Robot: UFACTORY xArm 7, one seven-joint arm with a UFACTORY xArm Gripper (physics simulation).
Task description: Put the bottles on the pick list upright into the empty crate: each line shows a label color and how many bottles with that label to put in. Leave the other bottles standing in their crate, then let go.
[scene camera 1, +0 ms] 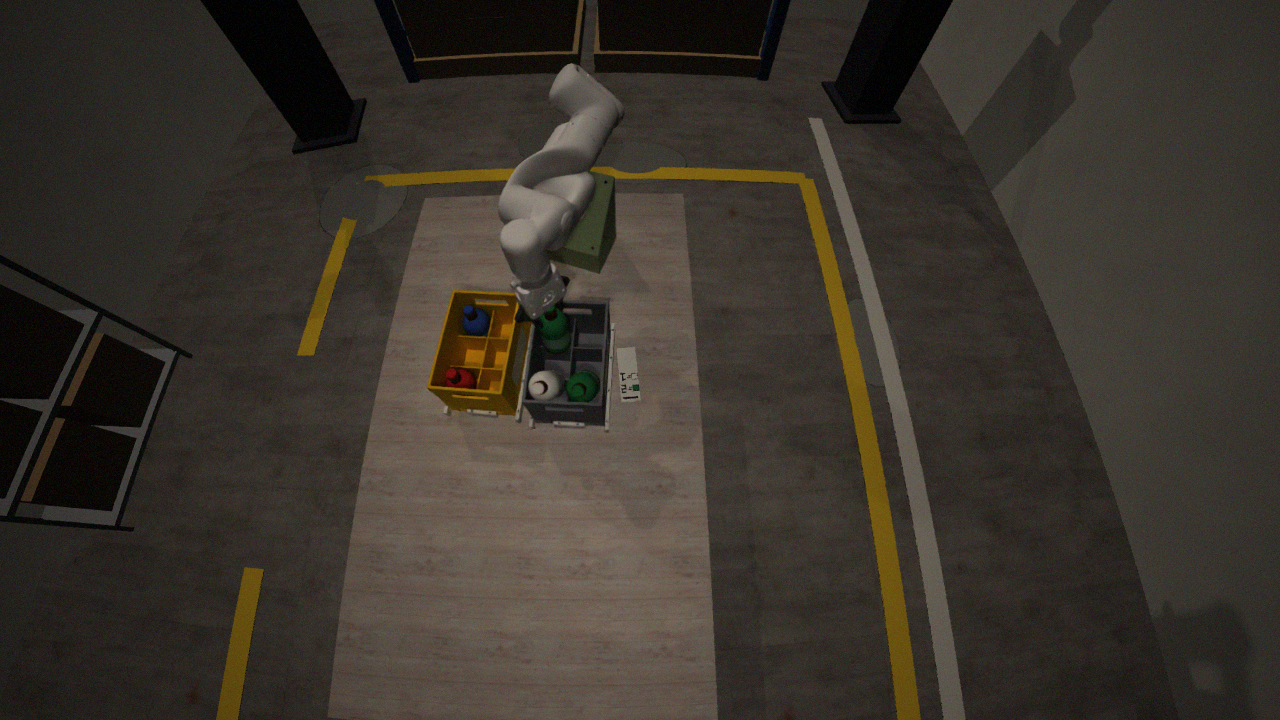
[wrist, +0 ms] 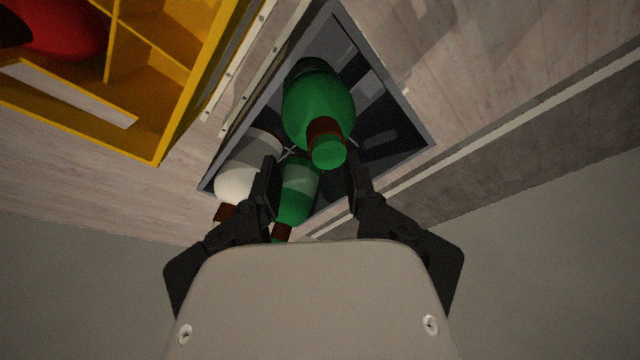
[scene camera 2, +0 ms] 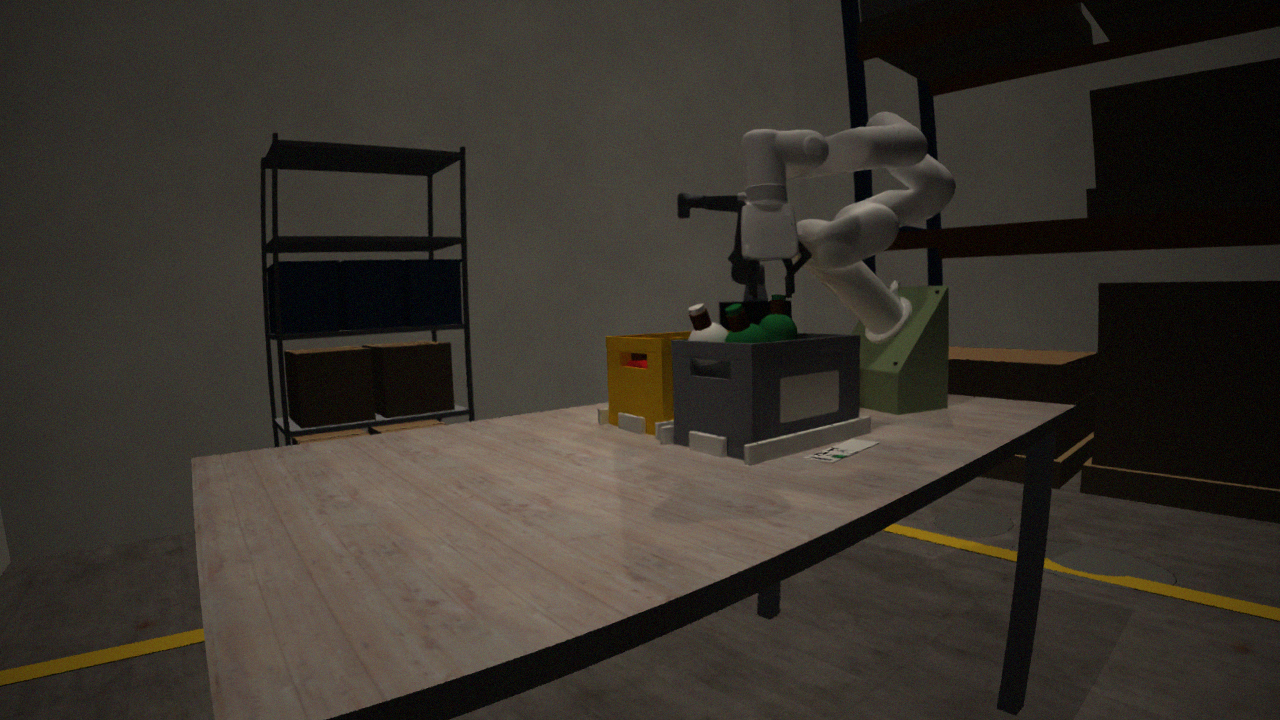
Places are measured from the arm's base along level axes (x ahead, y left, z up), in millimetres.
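Pixels of known places: gripper, fingertip midpoint: (scene camera 1: 548, 315) (wrist: 312, 166) (scene camera 2: 772, 298); arm's base, link origin: (scene camera 2: 889, 321).
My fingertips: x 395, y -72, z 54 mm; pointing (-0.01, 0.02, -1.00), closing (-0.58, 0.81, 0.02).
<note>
For each thing: its top centre in the pictures, then the offset to it from my fingertips. Level surfaces: height alone.
- white bottle, top centre: (wrist: 229, 225) (scene camera 2: 710, 303) (scene camera 1: 539, 374) dx +141, dy -34, dz -6 mm
- yellow crate, top centre: (scene camera 2: 689, 333) (scene camera 1: 475, 338) dx -2, dy -194, dz -66 mm
- blue bottle, top centre: (scene camera 1: 468, 309) dx -98, dy -216, dz -78 mm
- red bottle, top centre: (scene camera 2: 638, 342) (scene camera 1: 450, 373) dx +75, dy -260, dz -78 mm
- pick list, top centre: (scene camera 2: 843, 449) (scene camera 1: 628, 373) dx +78, dy +177, dz -239 mm
- table, surface height: dz -241 mm
The grey crate (scene camera 1: 568, 413) (scene camera 2: 716, 402) (wrist: 384, 76) holds a white bottle (scene camera 1: 544, 385) (scene camera 2: 707, 332) (wrist: 235, 184) and a green bottle (scene camera 1: 582, 386) (scene camera 2: 744, 333) (wrist: 295, 202) side by side at its near end in scene camera 1. Another green bottle (scene camera 1: 554, 333) (scene camera 2: 777, 327) (wrist: 319, 102) stands in its far left part. My gripper (scene camera 1: 543, 313) (scene camera 2: 768, 284) (wrist: 312, 166) is open at this bottle's cap, with no grip on it. The yellow crate (scene camera 1: 474, 401) (scene camera 2: 639, 394) (wrist: 187, 95) holds a blue bottle (scene camera 1: 475, 322) and a red bottle (scene camera 1: 460, 378) (wrist: 70, 30). The pick list (scene camera 1: 628, 365) (scene camera 2: 854, 446) lies beside the grey crate.
The crates stand side by side, with low white strips along their bases. A green sloped block (scene camera 1: 586, 250) (scene camera 2: 904, 358) stands by the arm's base. A shelf rack (scene camera 2: 464, 268) stands beyond the table (scene camera 1: 528, 555) (scene camera 2: 501, 537).
</note>
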